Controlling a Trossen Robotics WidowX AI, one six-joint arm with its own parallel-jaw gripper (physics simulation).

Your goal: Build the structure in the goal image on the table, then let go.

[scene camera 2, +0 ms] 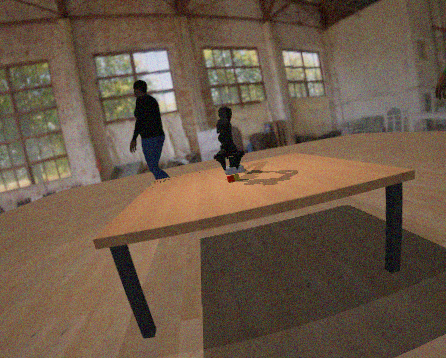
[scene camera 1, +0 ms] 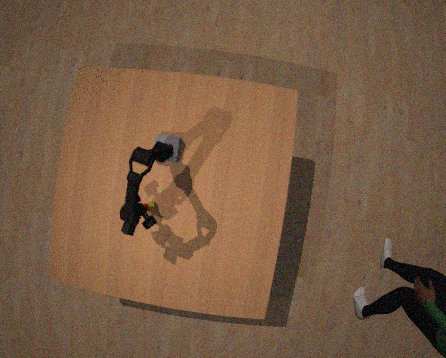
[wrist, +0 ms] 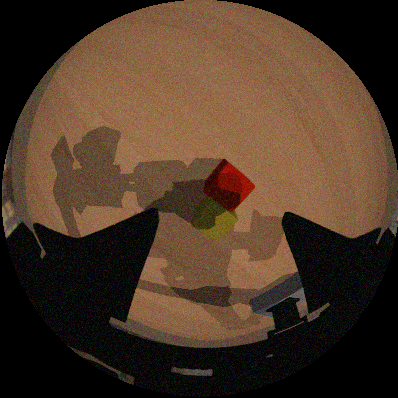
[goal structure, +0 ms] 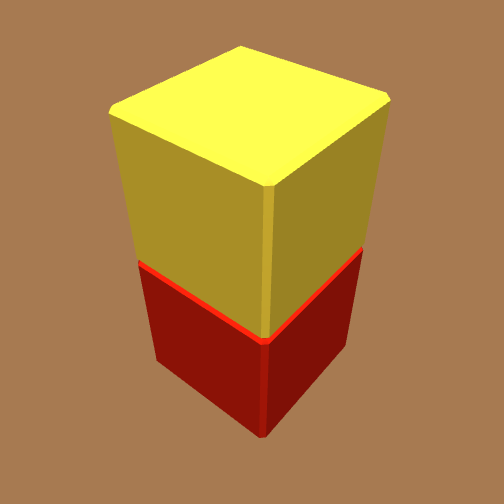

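Pixels of known places: gripper, fingertip midpoint: (scene camera 2: 231,169) (scene camera 1: 145,208) (wrist: 224,216); arm's base, origin of the base link: (scene camera 2: 234,166) (scene camera 1: 165,151) (wrist: 283,304).
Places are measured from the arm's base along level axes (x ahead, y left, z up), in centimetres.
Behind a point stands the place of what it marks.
A red cube (scene camera 1: 146,206) {x 27.4, y -11.9, z -1.0 cm} (scene camera 2: 230,178) {x 29.7, y -13.4, z -2.1 cm} (wrist: 230,184) {x 28.3, y -13.1, z -1.0 cm} and a yellow cube (scene camera 1: 152,205) {x 27.0, y -8.6, z -1.0 cm} (scene camera 2: 237,177) {x 28.9, y -8.9, z -2.7 cm} (wrist: 218,226) {x 26.7, y -9.2, z -1.0 cm} sit side by side on the wooden table (scene camera 1: 235,150) {x 1.1, y 35.2, z -4.3 cm} (scene camera 2: 190,205) {x 57.3, y -41.7, z -4.3 cm} (wrist: 200,75) {x 36.9, y -21.2, z -4.3 cm}, touching or almost touching. In the wrist view the red cube is above and slightly right of the yellow one, and shadow covers part of both. My gripper (scene camera 2: 229,164) {x 28.3, y -11.7, z 2.4 cm} (wrist: 224,216) {x 28.3, y -11.7, z 2.4 cm} is wide open and empty, above the table near the cubes. In the wrist view the yellow cube shows between the fingertips, and the red cube is a little beyond them. In scene camera 1 the arm partly hides the gripper.
The arm's grey base (scene camera 1: 175,145) {x -2.6, y 5.0, z 0.0 cm} (wrist: 277,295) {x 4.3, y -1.4, z -1.5 cm} stands on the table behind the cubes as seen in scene camera 2. The arm's shadows fall across the table around the cubes. A person in black and blue (scene camera 2: 150,122) stands beyond the table; another person's legs (scene camera 1: 400,295) show beside it.
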